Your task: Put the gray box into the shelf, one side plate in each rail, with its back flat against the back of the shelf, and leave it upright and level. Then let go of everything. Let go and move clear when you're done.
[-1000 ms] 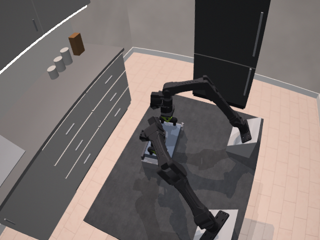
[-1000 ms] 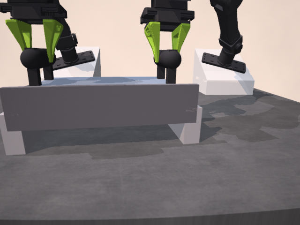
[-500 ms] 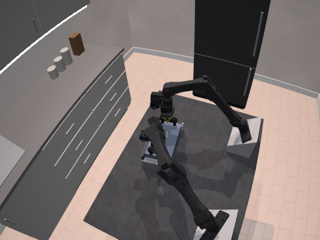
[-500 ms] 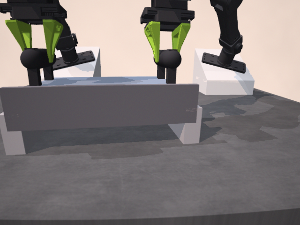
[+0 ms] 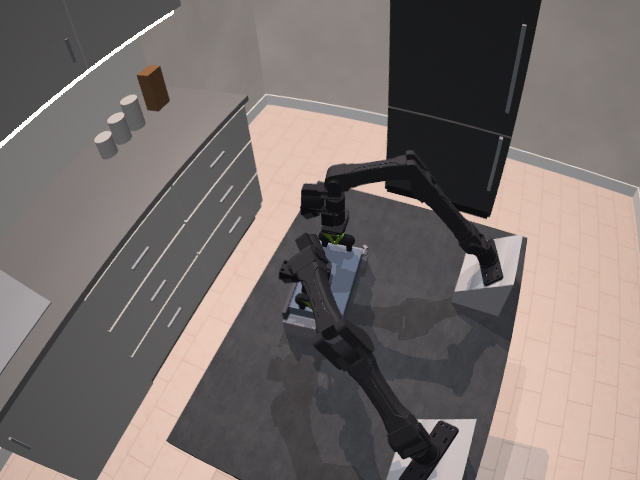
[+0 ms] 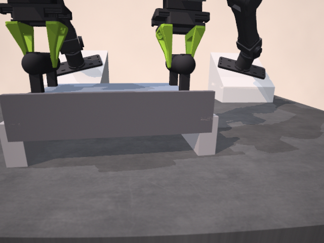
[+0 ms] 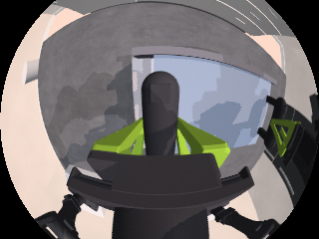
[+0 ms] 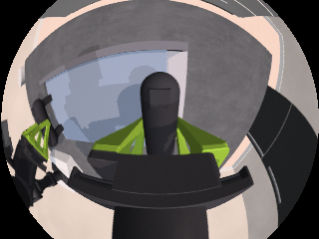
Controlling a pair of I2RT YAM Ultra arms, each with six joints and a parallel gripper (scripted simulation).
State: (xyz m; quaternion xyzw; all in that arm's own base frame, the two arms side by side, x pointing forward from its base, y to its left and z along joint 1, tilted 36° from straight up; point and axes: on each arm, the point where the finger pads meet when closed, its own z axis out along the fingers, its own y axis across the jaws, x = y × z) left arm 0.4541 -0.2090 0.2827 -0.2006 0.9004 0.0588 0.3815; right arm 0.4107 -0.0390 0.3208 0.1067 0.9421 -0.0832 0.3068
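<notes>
My left hand is 120 mm to the left of the gray box, 50 mm above it and 20 mm short of it. From my left hand the other things lie so: shelf back plate: 110 mm to the right, 110 mm ahead, 80 mm below.
Right now my right hand is 120 mm to the right of the gray box, 50 mm above it and 20 mm past it. From my right hand the other things lie so: shelf back plate (140 mm to the left, 80 mm below, 70 mm ahead).
</notes>
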